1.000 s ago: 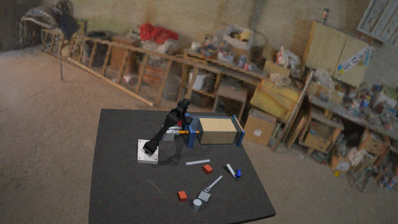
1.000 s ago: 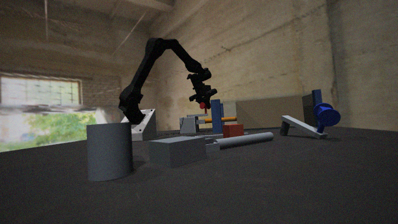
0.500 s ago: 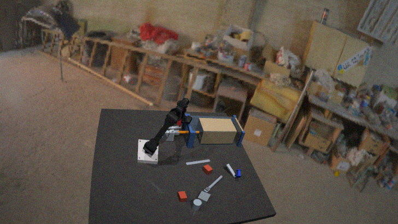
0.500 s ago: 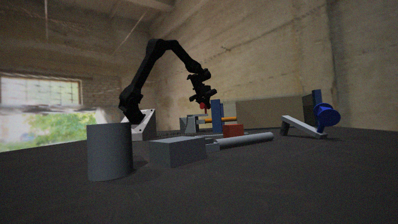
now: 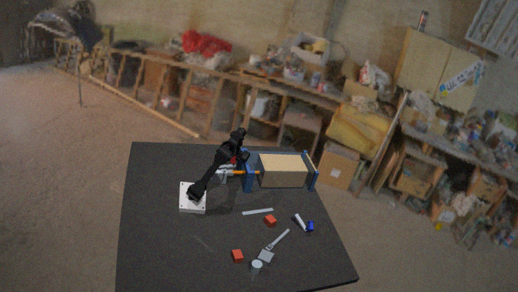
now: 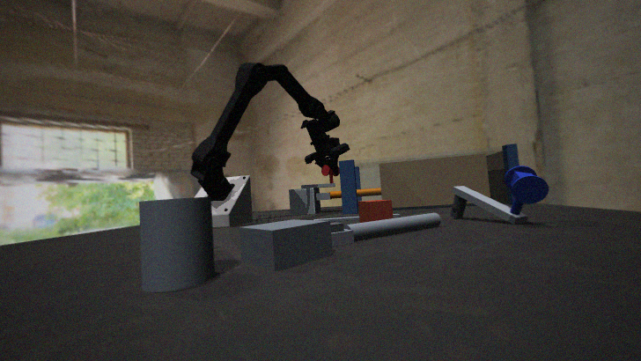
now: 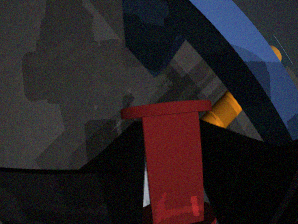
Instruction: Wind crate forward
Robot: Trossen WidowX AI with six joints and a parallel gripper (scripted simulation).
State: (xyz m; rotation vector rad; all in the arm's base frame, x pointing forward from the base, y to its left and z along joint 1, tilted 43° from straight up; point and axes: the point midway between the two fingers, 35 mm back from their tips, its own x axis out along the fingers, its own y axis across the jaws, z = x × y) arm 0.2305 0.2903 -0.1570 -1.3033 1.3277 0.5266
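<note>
Right now my gripper tip is 11 cm past the grey winch, 10 cm above it and 7 cm to the left of it. Also, from my gripper tip: red knob (2 cm to the right, 1 cm behind); then grey bar (33 cm to the right, 14 cm ahead, 13 cm below); then clear-panelled cubby (30 cm ahead, 2 cm below).
</note>
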